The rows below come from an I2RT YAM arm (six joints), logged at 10 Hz.
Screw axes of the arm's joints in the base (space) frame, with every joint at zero. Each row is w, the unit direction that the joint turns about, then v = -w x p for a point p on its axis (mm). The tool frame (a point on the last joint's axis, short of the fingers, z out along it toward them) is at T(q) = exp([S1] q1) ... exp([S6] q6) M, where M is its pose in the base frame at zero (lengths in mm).
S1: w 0 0 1 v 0 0 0
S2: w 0 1 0 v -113.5 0 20
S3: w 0 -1 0 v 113.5 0 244
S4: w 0 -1 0 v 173.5 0 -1
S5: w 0 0 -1 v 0 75 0
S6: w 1 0 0 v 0 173.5 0
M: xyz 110.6 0 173.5 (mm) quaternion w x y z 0.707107 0 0.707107 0
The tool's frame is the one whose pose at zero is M.
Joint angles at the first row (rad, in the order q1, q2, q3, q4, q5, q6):
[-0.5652, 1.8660, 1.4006, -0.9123, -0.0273, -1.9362]
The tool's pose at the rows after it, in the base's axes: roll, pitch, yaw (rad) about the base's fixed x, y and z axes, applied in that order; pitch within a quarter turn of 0, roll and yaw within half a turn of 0; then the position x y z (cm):
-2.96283 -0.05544 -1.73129 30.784 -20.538 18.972
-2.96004 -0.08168 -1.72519 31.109 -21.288 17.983
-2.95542 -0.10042 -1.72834 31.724 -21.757 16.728
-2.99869 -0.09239 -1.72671 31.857 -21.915 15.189
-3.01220 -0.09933 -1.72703 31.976 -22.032 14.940
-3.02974 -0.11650 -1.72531 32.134 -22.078 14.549
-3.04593 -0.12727 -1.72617 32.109 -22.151 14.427
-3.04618 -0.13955 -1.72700 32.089 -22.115 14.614
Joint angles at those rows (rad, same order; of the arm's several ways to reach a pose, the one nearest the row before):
[-0.5907, 1.9038, 1.4006, -0.8822, -0.0246, -2.0037]
[-0.6006, 1.9343, 1.4006, -0.8383, -0.0055, -2.0239]
[-0.6002, 1.9724, 1.4009, -0.7883, 0.0097, -2.0239]
[-0.6006, 2.0148, 1.4014, -0.7887, 0.0212, -2.0239]
[-0.6003, 2.0273, 1.4101, -0.7940, 0.0334, -2.0239]
[-0.5968, 2.0415, 1.4151, -0.7933, 0.0566, -2.0239]
[-0.5972, 2.0476, 1.4196, -0.8016, 0.0734, -2.0239]
[-0.5957, 2.0419, 1.4185, -0.8013, 0.0849, -2.0232]

